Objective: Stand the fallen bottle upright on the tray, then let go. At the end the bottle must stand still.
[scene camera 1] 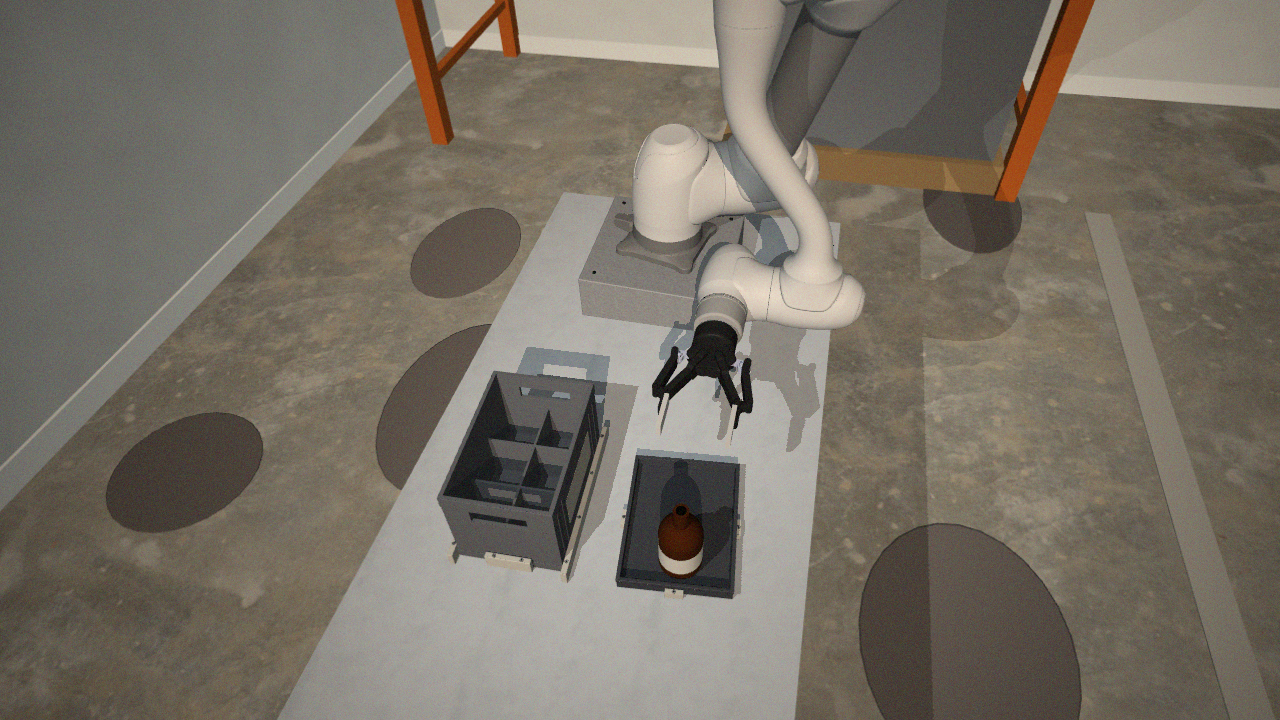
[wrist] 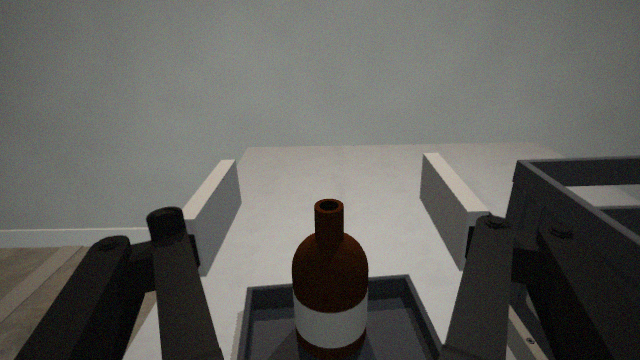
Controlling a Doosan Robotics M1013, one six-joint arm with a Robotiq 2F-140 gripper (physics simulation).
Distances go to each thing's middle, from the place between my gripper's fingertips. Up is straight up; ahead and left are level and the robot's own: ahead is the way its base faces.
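Labels:
My gripper: 90 mm short of the brown bottle (scene camera 1: 680, 534), 20 mm right of it, 150 mm above it.

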